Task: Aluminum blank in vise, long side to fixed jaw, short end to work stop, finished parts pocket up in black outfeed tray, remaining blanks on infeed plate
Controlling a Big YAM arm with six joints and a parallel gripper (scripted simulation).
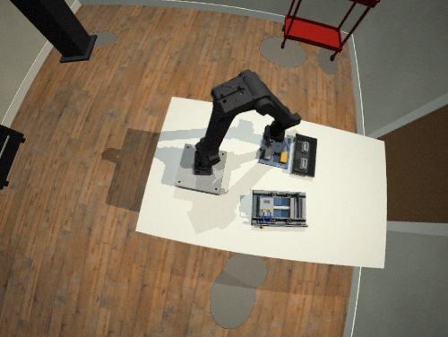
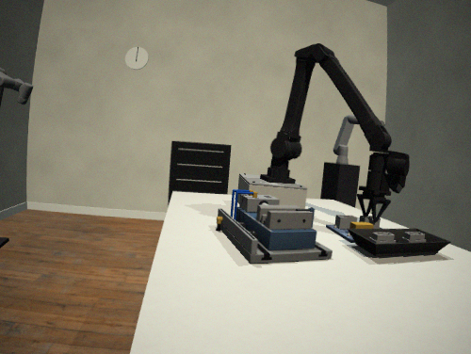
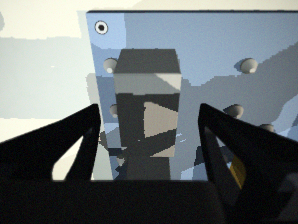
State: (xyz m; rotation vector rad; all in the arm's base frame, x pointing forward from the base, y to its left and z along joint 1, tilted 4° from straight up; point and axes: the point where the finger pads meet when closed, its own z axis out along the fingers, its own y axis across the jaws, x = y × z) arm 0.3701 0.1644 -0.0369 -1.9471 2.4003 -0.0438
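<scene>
The dark rod lies 340 mm to the right of my hand, 110 mm ahead of it and 50 mm above it. The rest, counted from my hand: yellow brass blank: 100 mm to the right, 70 mm ahead, 20 mm below; infeed plate: 50 mm to the right, 40 mm below, 40 mm ahead; gray blank: 90 mm to the right, 20 mm below, 20 mm behind.
</scene>
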